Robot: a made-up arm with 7 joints.
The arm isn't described. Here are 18 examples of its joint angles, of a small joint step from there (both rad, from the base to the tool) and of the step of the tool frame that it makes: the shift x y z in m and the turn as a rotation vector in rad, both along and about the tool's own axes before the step.
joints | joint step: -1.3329 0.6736 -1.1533 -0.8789 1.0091 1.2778 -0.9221 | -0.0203 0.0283 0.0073 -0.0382 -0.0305 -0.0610 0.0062
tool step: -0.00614 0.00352 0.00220 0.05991 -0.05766 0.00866
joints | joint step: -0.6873 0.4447 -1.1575 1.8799 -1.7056 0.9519 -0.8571 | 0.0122 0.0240 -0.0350 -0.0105 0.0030 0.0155 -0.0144
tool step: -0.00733 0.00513 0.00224 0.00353 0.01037 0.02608
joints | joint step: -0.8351 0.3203 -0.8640 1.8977 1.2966 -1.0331 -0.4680 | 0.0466 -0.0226 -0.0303 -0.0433 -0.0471 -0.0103 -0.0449
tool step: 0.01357 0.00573 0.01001 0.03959 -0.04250 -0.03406
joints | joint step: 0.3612 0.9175 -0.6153 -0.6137 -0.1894 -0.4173 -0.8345 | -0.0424 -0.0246 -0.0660 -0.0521 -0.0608 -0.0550 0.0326
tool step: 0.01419 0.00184 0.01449 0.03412 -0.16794 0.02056
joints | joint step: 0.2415 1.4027 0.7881 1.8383 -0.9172 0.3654 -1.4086 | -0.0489 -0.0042 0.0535 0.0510 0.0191 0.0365 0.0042
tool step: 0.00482 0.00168 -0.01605 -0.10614 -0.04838 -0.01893
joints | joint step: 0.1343 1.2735 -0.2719 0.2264 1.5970 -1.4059 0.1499 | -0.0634 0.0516 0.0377 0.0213 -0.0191 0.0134 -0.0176
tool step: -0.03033 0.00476 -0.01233 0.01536 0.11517 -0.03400
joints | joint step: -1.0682 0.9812 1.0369 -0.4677 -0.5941 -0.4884 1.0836 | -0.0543 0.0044 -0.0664 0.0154 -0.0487 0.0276 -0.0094
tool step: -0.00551 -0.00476 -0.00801 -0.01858 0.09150 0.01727
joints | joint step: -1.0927 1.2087 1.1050 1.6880 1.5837 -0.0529 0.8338 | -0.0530 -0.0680 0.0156 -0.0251 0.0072 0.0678 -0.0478
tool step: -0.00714 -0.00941 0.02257 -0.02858 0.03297 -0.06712
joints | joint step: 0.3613 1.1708 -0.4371 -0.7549 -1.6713 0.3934 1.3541 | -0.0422 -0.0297 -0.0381 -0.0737 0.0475 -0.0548 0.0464
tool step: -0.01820 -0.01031 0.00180 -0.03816 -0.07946 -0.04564
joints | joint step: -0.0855 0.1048 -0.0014 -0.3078 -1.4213 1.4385 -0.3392 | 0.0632 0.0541 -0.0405 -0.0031 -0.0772 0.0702 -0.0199
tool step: -0.00407 0.00507 -0.01806 -0.09679 0.09499 -0.05081
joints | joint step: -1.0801 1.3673 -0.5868 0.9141 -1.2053 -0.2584 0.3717 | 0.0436 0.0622 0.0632 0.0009 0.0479 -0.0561 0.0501
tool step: 0.00463 0.02284 0.01475 0.03384 -0.10315 0.09644
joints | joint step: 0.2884 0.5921 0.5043 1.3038 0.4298 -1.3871 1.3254 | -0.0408 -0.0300 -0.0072 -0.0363 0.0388 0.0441 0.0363
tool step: -0.00453 -0.02087 0.00373 -0.02596 0.00290 0.01250
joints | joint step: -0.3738 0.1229 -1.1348 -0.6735 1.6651 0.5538 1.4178 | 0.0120 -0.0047 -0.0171 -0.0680 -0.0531 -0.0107 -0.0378
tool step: 0.01313 0.00296 0.00240 -0.02588 0.09411 -0.01809
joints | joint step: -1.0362 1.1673 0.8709 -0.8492 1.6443 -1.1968 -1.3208 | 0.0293 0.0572 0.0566 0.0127 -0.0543 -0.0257 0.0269
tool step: -0.00149 -0.00498 -0.00529 0.04376 0.01047 0.03122
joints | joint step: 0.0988 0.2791 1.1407 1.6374 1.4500 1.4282 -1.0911 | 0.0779 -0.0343 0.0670 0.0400 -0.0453 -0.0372 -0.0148
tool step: 0.04020 0.00445 -0.00609 0.00702 0.07836 -0.14658
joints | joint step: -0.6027 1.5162 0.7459 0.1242 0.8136 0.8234 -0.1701 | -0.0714 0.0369 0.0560 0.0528 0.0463 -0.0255 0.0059
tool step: 0.01355 0.02431 -0.01254 -0.03973 0.06844 0.08535
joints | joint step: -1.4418 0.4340 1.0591 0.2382 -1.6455 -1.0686 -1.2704 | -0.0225 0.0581 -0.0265 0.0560 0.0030 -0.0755 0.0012
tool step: 0.00632 0.00060 -0.00752 0.05507 -0.01213 -0.01712
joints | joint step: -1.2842 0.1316 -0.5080 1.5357 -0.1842 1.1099 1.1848 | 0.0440 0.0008 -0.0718 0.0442 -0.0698 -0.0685 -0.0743
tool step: 0.00385 -0.02002 -0.01225 0.01553 0.00524 -0.08050
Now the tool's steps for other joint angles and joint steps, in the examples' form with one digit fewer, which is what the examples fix.
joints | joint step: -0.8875 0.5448 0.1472 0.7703 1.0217 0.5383 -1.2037 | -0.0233 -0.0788 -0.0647 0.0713 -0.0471 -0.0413 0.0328
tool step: 0.0233 -0.0231 0.0247 0.0862 -0.0365 -0.0861
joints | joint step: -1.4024 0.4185 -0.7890 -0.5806 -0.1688 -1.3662 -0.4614 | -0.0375 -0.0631 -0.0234 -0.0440 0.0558 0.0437 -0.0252
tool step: 0.0182 -0.0003 -0.0052 0.0185 -0.0687 -0.0600
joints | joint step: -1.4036 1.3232 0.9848 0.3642 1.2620 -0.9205 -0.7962 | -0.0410 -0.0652 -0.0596 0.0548 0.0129 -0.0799 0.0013
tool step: 0.0220 -0.0154 0.0184 -0.0046 -0.1383 -0.0348
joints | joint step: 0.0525 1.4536 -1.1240 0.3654 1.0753 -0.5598 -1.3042 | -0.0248 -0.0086 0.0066 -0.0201 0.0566 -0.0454 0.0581
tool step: -0.0091 0.0027 -0.0020 0.0513 0.0530 0.0649
